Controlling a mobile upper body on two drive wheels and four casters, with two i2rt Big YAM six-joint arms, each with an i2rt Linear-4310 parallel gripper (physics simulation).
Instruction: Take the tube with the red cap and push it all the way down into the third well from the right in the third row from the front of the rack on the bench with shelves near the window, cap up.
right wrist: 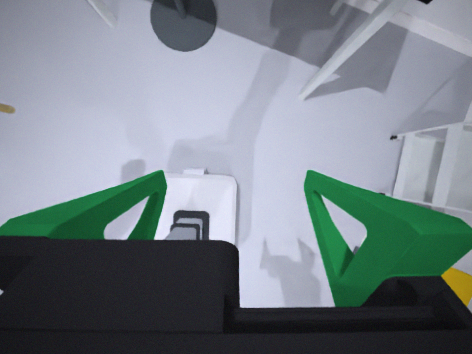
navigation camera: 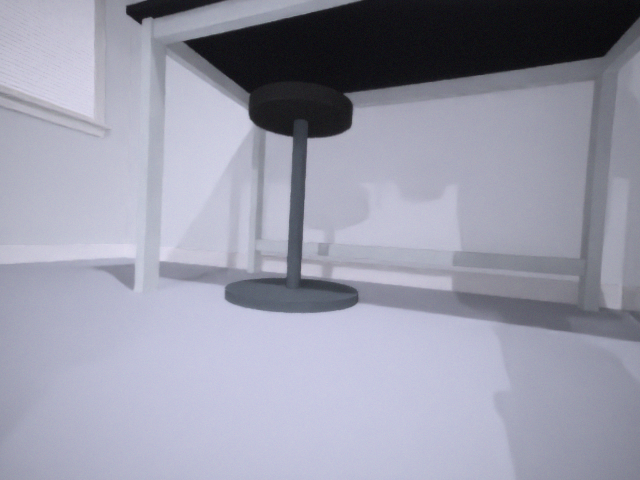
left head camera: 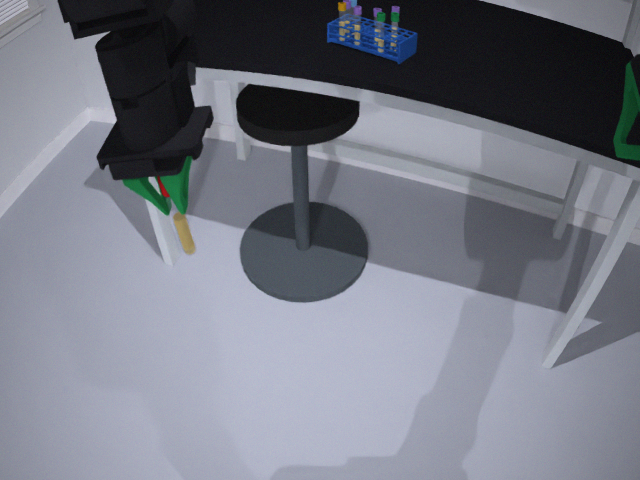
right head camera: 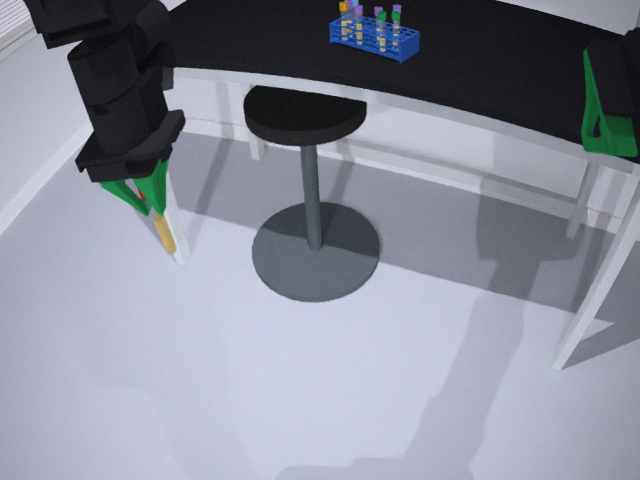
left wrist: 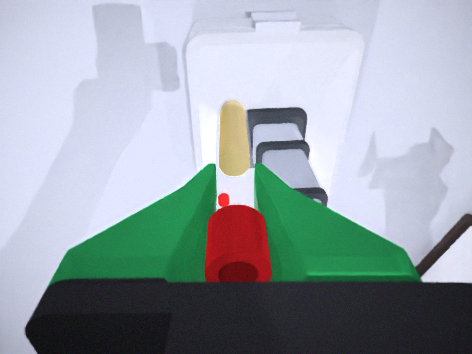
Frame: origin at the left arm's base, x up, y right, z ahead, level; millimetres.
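Where they show: left gripper, fingertip midpoint: (left head camera: 177,210) (right head camera: 156,211) (left wrist: 235,176); right gripper, fingertip midpoint: (right wrist: 235,178) (right head camera: 637,145).
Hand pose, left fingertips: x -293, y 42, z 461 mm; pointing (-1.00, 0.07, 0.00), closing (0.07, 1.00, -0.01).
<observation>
Things, the pixels of their top centre, and the offset from my left fingertips. "spot": a spot on its surface instead. Level surfaces: height alone.
- red cap, middle of its top: (left wrist: 248,273) dx +47, dy +0, dz +1 mm
- tube's yellow lower part, surface spot: (left wrist: 233,137) (left head camera: 182,216) (right head camera: 162,217) spot: dx -17, dy +0, dz +9 mm
- blue rack, surface spot: (right head camera: 409,47) (left head camera: 407,48) spot: dx -174, dy +312, dz +733 mm
- black bench top, its level: dx -203 mm
- round stool, middle of its top: (left head camera: 297,96) (right head camera: 304,96) (navigation camera: 301,107) dx -457, dy +35, dz +946 mm
My left gripper (left head camera: 176,212) (right head camera: 156,213) (left wrist: 235,176) is shut on the red-capped tube. The red cap (left wrist: 237,245) is between the fingers, and the tube's yellow lower part (left head camera: 184,233) (right head camera: 164,234) (left wrist: 233,137) points down past the fingertips. It hangs in front of the bench, lower than its top. The blue rack (left head camera: 407,47) (right head camera: 409,47) stands on the black bench top (left head camera: 491,67) (right head camera: 496,67), well away from the gripper, and holds several tubes with orange, purple, light blue and green caps. My right gripper (right wrist: 235,178) is open and empty, at the right of the bench's front edge.
A round stool (left head camera: 297,116) (right head camera: 305,116) (navigation camera: 300,108) stands at the bench's front edge, partly under it. White bench legs (left head camera: 594,273) (right head camera: 599,273) (navigation camera: 149,155) stand at both sides. A white cart (right wrist: 440,205) stands at the right in the right wrist view. The robot's white base (left wrist: 275,65) (right wrist: 222,200) is below.
</observation>
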